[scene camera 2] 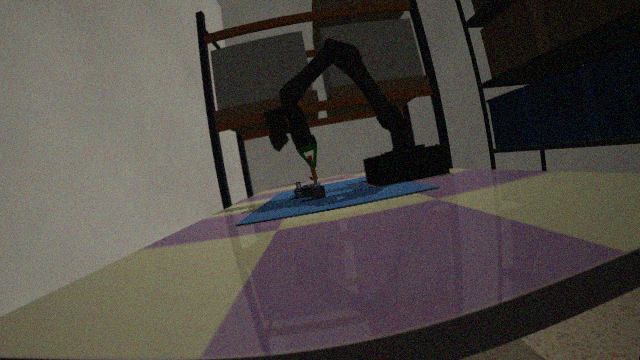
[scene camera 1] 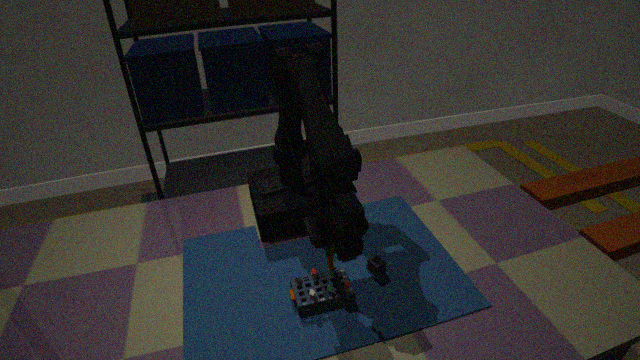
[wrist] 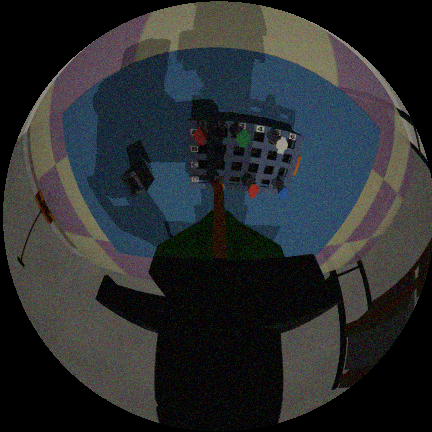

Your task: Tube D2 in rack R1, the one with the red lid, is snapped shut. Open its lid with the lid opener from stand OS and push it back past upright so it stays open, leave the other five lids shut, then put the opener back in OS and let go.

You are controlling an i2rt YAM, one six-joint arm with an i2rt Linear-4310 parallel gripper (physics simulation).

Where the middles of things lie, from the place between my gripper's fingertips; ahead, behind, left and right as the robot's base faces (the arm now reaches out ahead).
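From where my hand is, I find the dark stand (wrist: 137, 178) 1 cm ahead of it, 11 cm to the left of it and 7 cm below it.
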